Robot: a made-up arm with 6 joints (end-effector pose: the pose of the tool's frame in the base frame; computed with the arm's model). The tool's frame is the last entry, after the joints.
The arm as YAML. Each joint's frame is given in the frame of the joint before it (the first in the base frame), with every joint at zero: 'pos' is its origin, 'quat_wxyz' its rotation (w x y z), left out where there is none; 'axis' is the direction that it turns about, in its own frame. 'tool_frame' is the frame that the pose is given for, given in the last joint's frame.
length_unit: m
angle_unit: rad
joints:
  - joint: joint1
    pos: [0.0, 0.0, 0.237]
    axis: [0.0, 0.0, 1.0]
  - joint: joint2
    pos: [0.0, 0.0, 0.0]
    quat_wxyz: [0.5, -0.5, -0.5, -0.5]
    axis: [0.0, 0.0, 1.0]
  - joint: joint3
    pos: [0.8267, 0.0, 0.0]
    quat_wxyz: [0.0, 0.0, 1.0, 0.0]
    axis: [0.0, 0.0, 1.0]
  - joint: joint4
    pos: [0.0, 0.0, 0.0]
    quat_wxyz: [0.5, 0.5, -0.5, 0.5]
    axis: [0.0, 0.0, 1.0]
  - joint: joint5
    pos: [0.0, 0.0, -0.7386]
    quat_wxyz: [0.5, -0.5, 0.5, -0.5]
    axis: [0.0, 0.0, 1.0]
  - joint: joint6
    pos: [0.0, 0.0, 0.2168]
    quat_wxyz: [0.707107, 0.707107, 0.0, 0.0]
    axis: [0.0, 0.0, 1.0]
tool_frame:
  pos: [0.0, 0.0, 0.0]
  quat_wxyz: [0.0, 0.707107, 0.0, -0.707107]
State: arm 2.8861 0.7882 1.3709 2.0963 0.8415 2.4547
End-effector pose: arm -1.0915 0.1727 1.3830 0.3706 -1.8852 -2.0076
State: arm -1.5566 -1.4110 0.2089 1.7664 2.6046 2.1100
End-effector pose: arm 0.0270 1.0653 1.0958 0.9818 0.8356 -0.7025
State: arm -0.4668 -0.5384 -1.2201 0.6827 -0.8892 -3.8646
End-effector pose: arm 0.1349 -0.2563 0.5876 -1.9853 1.3023 1.8440
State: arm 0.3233 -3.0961 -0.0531 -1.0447 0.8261 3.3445
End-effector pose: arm -0.6805 -0.3428 -0.3296 0.8626 -0.7937 -2.0349
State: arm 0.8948 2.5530 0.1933 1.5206 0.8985 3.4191
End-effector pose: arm 0.0632 0.0614 -1.1247 0.4568 2.5423 -0.9262
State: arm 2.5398 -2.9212 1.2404 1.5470 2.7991 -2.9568
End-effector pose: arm 0.3183 -0.2123 -1.3125 0.4628 -2.0502 0.9444
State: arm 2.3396 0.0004 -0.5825 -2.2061 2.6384 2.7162
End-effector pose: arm -0.4546 0.2850 0.5115 -1.9592 0.2197 -0.4961
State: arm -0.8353 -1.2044 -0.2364 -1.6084 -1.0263 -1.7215
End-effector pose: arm -0.1111 0.1349 1.0188 2.4071 0.3052 0.7537
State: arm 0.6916 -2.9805 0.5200 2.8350 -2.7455 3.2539
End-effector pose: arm -0.7489 -0.3518 -0.8997 -0.3936 -0.0951 0.5712
